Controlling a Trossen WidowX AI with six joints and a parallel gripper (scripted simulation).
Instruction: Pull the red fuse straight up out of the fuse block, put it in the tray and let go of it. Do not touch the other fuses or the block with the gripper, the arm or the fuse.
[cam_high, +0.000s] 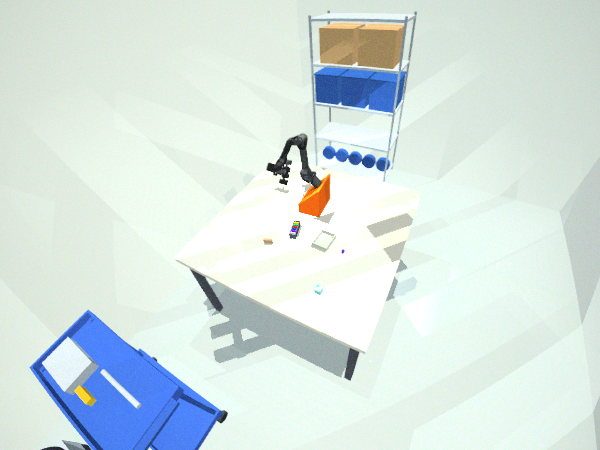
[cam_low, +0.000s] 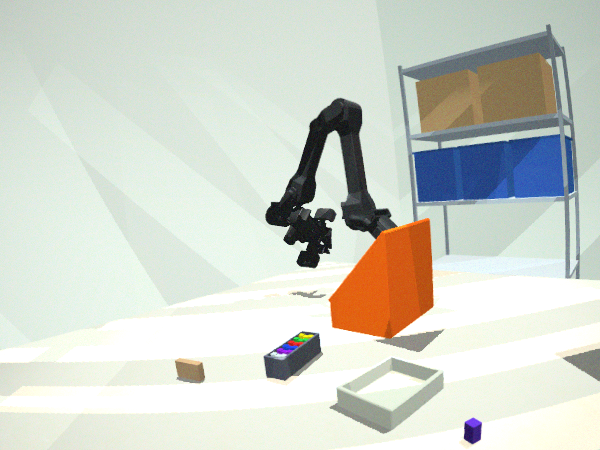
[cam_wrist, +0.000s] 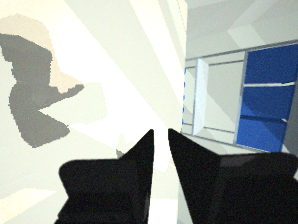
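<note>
Now: gripper tip 430 mm short of the red fuse, 250 mm to the right of it and 100 mm above it. Also, from my gripper tip: tray: 450 mm ahead, 470 mm to the left, 120 mm below.
</note>
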